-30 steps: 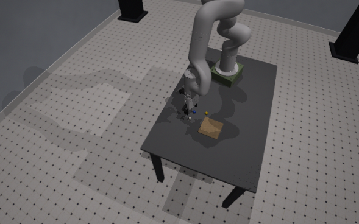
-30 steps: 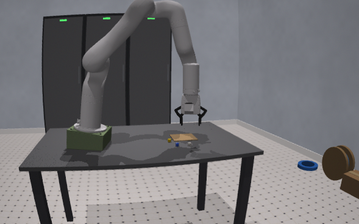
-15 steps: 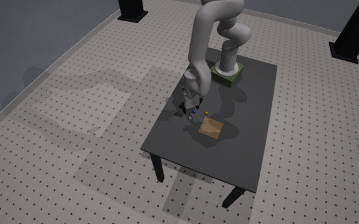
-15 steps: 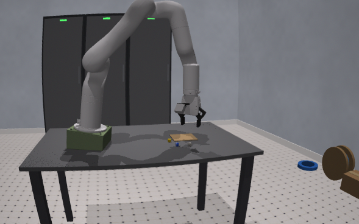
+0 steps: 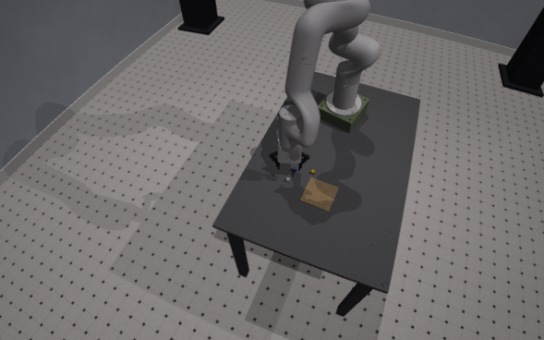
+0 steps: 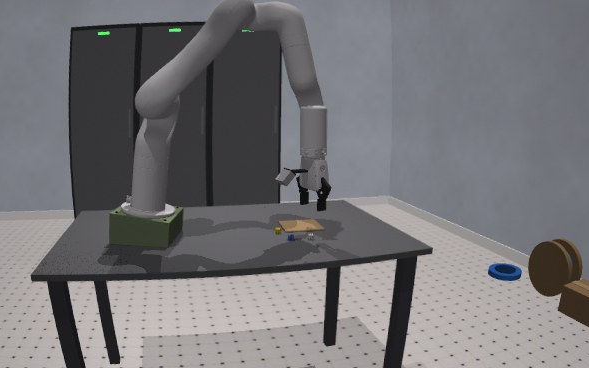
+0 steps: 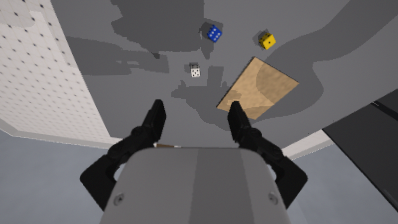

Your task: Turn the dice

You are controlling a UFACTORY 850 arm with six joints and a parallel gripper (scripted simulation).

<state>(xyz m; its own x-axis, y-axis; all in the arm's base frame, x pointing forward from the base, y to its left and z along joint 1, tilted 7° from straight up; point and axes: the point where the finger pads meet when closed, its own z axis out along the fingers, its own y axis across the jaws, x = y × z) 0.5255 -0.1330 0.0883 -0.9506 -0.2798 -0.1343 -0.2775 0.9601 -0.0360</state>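
Right now my hand is 11 cm above the white die. From my hand the other things lie so: blue die: 7 cm behind, 1 cm to the left, 11 cm below; then yellow die: 9 cm behind, 10 cm to the left, 11 cm below; then tan mat: 2 cm ahead, 16 cm to the left, 11 cm below.
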